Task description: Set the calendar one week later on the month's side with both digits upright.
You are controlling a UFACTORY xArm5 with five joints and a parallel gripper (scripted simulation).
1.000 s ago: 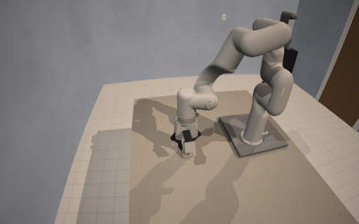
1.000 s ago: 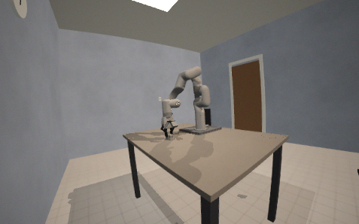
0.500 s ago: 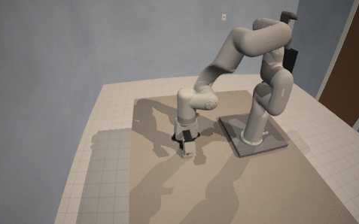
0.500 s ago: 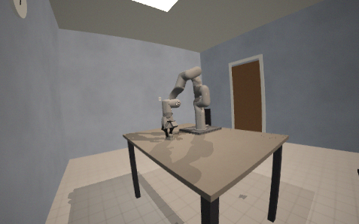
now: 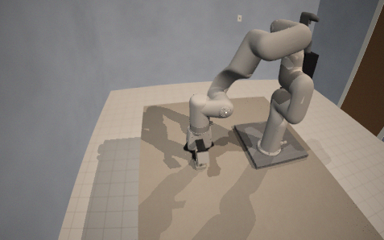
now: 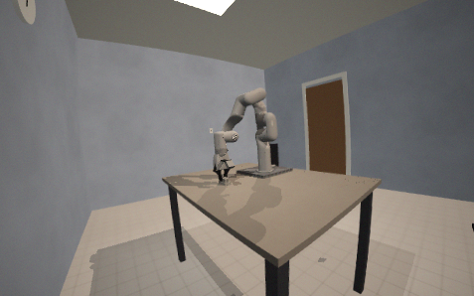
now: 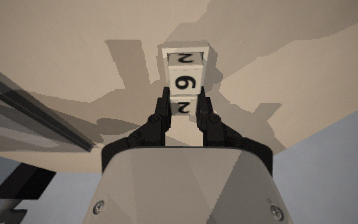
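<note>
Now: the calendar tray 30 mm below my hand and 20 mm to the left of it.
</note>
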